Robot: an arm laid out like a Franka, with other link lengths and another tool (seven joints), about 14 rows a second.
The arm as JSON. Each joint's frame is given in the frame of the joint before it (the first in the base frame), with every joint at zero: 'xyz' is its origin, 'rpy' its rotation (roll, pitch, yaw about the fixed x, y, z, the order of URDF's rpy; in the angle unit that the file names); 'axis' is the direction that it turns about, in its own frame. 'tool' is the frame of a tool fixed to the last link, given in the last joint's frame.
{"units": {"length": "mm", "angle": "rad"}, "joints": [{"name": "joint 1", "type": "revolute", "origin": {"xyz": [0.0, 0.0, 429.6], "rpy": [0.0, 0.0, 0.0]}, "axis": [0.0, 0.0, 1.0]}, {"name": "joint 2", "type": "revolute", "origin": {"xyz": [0.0, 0.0, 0.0], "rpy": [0.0, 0.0, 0.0]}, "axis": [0.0, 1.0, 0.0]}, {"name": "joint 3", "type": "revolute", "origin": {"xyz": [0.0, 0.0, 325.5], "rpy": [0.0, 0.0, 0.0]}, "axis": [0.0, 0.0, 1.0]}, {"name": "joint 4", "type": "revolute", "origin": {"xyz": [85.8, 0.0, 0.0], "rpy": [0.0, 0.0, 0.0]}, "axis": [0.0, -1.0, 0.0]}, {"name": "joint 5", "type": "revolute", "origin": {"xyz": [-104.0, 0.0, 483.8], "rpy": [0.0, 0.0, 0.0]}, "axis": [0.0, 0.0, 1.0]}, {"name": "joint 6", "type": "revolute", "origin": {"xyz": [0.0, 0.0, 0.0], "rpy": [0.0, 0.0, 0.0]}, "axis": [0.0, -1.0, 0.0]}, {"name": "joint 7", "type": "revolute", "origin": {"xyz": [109.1, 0.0, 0.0], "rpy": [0.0, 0.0, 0.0]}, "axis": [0.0, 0.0, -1.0]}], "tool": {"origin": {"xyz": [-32.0, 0.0, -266.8], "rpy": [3.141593, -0.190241, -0.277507]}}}
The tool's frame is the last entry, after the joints.
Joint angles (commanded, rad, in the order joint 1, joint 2, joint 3, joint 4, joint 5, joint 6, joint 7), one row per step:
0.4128, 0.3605, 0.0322, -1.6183, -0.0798, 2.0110, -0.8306
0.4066, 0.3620, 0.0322, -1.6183, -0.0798, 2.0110, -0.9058
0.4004, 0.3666, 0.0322, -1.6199, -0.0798, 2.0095, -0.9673
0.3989, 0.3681, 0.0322, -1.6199, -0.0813, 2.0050, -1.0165
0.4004, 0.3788, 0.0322, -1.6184, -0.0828, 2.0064, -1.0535
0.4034, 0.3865, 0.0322, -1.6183, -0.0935, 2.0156, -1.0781
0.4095, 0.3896, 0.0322, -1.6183, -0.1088, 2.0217, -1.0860
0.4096, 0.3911, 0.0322, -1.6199, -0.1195, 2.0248, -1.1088
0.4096, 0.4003, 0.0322, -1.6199, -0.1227, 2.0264, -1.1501
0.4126, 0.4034, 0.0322, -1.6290, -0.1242, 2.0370, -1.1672
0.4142, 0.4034, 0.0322, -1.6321, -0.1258, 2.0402, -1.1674
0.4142, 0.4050, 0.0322, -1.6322, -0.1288, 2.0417, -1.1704
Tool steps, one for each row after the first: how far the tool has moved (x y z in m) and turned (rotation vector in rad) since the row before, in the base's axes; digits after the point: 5 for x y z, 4 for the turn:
0.00405, -0.00507, -0.00102, -0.0048, 0.0045, 0.0688
0.00249, -0.00539, -0.00455, -0.0063, 0.0097, 0.0551
0.00096, -0.00214, -0.00147, -0.0060, 0.0071, 0.0479
0.00080, 0.00074, -0.00724, -0.0056, 0.0085, 0.0391
0.00248, 0.00118, -0.00464, -0.0086, -0.0039, 0.0326
0.00117, 0.00252, -0.00120, -0.0113, -0.0080, 0.0209
0.00182, -0.00160, -0.00130, -0.0098, -0.0024, 0.0276
0.00110, -0.00064, -0.00688, -0.0077, 0.0092, 0.0426
-0.00122, 0.00187, -0.00661, -0.0022, 0.0027, 0.0218
-0.00065, 0.00086, -0.00141, -0.0011, -0.0006, 0.0029
0.00054, -0.00036, -0.00103, -0.0025, -0.0007, 0.0045

